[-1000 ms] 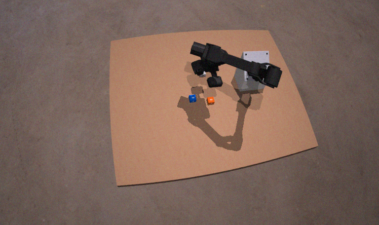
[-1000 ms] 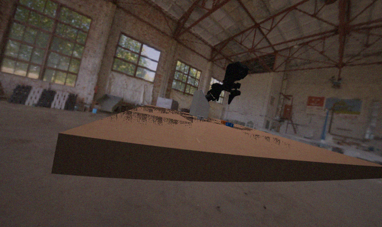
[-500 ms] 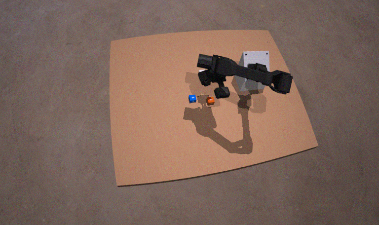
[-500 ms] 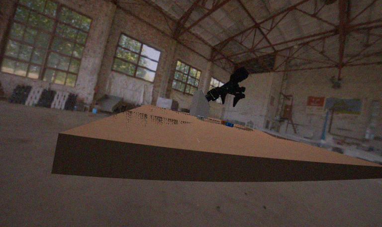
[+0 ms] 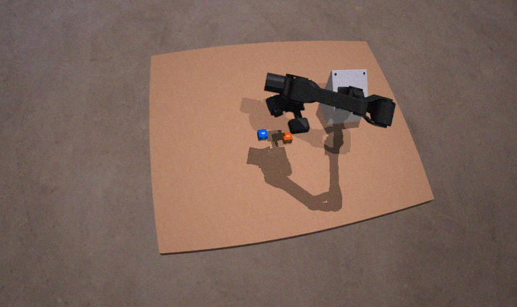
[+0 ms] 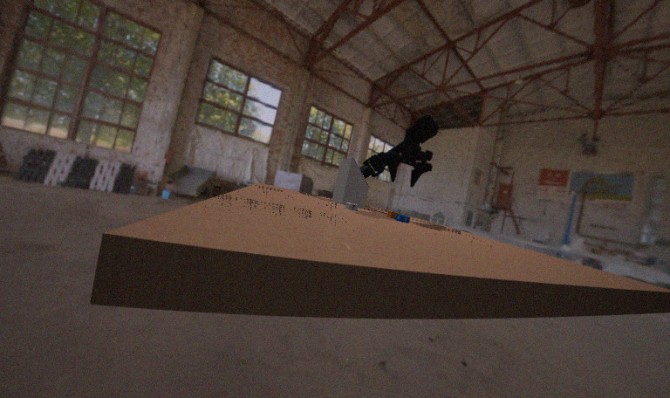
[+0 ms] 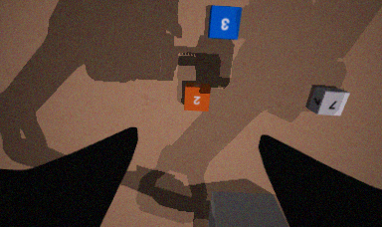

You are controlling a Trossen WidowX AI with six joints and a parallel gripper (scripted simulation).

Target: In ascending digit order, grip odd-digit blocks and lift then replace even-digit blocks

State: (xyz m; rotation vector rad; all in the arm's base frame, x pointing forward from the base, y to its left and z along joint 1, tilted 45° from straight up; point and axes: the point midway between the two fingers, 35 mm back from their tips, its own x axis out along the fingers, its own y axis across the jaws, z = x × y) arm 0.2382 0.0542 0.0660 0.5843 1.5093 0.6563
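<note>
My gripper tip is now 1 cm past the orange block and 12 cm above it. Round my gripper tip: white block 18 cm to the right, 12 cm below; then blue block 8 cm ahead, 2 cm to the right, 12 cm below.
</note>
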